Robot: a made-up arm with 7 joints. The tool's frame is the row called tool. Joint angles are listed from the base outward.
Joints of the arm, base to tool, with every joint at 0 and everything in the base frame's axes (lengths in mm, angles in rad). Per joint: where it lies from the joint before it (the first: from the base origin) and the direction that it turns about. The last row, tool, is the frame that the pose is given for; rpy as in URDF.
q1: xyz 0 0 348 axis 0 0 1
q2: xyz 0 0 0 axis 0 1 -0.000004
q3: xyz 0 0 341 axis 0 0 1
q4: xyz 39 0 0 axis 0 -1 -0.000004
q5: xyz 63 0 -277 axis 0 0.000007 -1
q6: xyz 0 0 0 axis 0 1 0.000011
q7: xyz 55 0 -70 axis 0 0.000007 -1
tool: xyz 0 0 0 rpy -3.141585 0 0
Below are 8 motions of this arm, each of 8 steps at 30 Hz.
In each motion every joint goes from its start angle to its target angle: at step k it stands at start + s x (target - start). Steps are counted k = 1, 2, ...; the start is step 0. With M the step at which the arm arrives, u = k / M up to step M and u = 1 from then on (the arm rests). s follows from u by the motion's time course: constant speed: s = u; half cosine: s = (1 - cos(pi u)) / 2; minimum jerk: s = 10 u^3 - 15 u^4 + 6 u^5.
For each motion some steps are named. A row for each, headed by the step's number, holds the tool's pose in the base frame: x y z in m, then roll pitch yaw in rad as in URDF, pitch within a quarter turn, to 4 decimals.
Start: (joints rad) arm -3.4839 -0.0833 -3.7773 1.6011 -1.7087 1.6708 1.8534
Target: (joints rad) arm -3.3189 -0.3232 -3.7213 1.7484 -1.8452 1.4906 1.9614
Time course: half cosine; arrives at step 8
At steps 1, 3, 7, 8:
1: 0.1795 -0.3525 0.7496 -0.9130 -1.2390 1.4538
3: 0.2288 -0.3478 0.7445 -0.7680 -1.1867 1.4365
7: 0.3462 -0.3178 0.7212 -0.4972 -1.0767 1.4881
8: 0.3528 -0.3153 0.7193 -0.4832 -1.0713 1.4935

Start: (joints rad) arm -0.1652 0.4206 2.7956 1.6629 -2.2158 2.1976 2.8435
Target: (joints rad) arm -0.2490 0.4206 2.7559 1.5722 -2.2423 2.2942 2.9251
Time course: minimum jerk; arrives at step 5
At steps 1, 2, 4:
1: -0.0157 0.1770 0.8957 -1.5028 0.3742 -1.3147
2: -0.0130 0.1804 0.8899 -1.4973 0.3818 -1.3619
4: -0.0057 0.1878 0.8758 -1.4810 0.4020 -1.4736

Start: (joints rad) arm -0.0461 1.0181 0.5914 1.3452 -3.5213 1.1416 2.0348
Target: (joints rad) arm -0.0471 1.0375 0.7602 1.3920 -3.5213 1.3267 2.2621
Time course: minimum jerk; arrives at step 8
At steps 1, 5, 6, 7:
1: 0.4904 0.2189 0.2560 1.3904 -0.7787 2.3156
5: 0.4911 0.2558 0.2930 0.9745 -0.9573 2.6714
6: 0.4909 0.2636 0.3027 0.8446 -0.9837 2.7899
7: 0.4907 0.2675 0.3077 0.7746 -0.9937 2.8545

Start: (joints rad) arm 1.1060 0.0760 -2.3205 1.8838 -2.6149 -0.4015 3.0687
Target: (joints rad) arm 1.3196 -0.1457 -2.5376 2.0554 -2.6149 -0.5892 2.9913
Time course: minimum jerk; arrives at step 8
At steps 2, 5, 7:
2: 0.1664 -0.2853 0.7981 -1.5963 -1.2005 -2.5559
5: 0.1392 -0.3248 0.7909 -1.7878 -1.1501 -2.3245
7: 0.1320 -0.3424 0.7835 -1.8713 -1.1292 -2.2245

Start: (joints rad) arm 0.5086 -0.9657 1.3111 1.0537 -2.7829 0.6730 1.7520
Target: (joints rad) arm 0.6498 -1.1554 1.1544 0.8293 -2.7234 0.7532 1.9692
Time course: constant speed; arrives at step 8
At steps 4, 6, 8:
4: -0.2728 0.2427 0.5454 1.0044 0.3411 -3.0446
6: -0.2643 0.2284 0.5430 0.9701 0.3043 -3.0462
8: -0.2552 0.2134 0.5412 0.9326 0.2652 -3.0439

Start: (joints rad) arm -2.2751 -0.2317 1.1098 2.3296 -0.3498 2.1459 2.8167
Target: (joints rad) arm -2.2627 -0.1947 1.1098 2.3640 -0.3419 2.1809 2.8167
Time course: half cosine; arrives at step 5
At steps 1, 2, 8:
1: 0.1535 -0.1569 0.8896 -2.6153 0.1891 2.1350
2: 0.1502 -0.1581 0.8904 -2.6277 0.1873 2.1354
8: 0.1416 -0.1615 0.8922 -2.6603 0.1825 2.1367

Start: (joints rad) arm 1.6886 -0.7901 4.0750 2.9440 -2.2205 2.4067 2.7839
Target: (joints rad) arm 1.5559 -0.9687 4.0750 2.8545 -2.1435 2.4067 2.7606
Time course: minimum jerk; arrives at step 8
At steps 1, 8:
1: -0.0051 -0.4759 0.7532 -2.1291 0.0189 1.2013
8: -0.0463 -0.5492 0.6488 -2.0442 -0.2289 1.1667

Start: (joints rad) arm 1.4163 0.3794 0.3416 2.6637 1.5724 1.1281 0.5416
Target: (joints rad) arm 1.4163 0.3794 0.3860 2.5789 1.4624 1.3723 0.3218
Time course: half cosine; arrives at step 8
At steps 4, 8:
4: -0.0444 0.3855 0.9264 -1.2746 -0.2004 1.4049
8: -0.0598 0.3898 0.9117 -1.3902 -0.3033 1.4965

